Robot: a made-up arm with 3 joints.
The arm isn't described. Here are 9 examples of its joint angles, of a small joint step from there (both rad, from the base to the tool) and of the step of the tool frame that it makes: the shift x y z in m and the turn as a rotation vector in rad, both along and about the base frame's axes.
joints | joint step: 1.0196 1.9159 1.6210 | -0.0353 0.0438 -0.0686
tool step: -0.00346 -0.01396 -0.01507 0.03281 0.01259 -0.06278
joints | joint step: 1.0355 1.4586 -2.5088 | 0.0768 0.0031 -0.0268
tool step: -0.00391 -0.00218 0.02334 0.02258 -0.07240 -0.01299
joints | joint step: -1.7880 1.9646 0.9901 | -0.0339 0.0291 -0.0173
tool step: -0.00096 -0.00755 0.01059 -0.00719 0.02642 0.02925
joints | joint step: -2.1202 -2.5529 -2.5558 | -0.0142 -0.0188 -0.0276
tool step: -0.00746 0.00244 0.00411 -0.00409 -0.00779 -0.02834
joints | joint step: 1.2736 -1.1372 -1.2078 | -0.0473 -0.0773 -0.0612
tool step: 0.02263 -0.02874 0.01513 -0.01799 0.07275 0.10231
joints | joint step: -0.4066 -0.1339 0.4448 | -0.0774 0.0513 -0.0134
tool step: -0.00147 0.00630 -0.02133 -0.04176 0.08741 0.02681
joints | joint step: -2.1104 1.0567 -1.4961 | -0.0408 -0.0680 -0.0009
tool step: 0.01683 0.00610 -0.00840 -0.04136 0.04541 -0.05400
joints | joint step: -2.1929 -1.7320 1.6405 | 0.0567 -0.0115 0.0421
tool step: 0.01429 -0.00378 0.00184 -0.03358 -0.04744 0.02272
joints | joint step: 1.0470 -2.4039 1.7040 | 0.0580 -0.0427 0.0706
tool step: -0.00075 -0.00533 -0.00067 0.05028 -0.00157 -0.00114
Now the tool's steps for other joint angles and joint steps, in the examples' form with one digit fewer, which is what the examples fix.
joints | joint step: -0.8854 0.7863 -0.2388 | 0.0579 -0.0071 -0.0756
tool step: 0.0111 0.0054 0.0038 -0.0297 -0.0013 -0.0433
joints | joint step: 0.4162 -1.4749 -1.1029 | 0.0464 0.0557 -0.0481
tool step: -0.0164 0.0132 0.0113 -0.0606 -0.0459 0.0278
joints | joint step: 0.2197 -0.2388 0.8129 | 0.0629 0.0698 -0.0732
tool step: -0.0141 0.0087 -0.0090 -0.0628 0.0032 0.0079
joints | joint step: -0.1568 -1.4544 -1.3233 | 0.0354 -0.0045 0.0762
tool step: -0.0153 0.0023 0.0084 -0.0253 -0.0405 -0.0710
